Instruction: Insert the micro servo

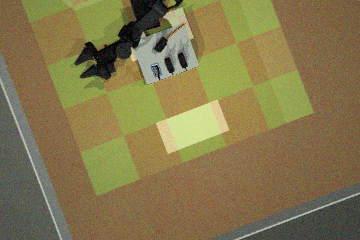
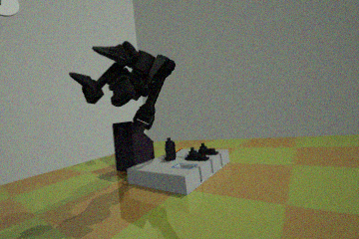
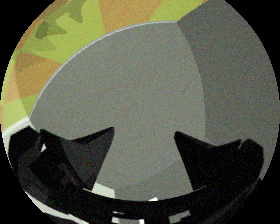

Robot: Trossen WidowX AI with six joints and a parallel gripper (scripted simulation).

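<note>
The robot deck lies 100 mm behind my gripper tip, 330 mm to the left of it and 330 mm below it.
</note>
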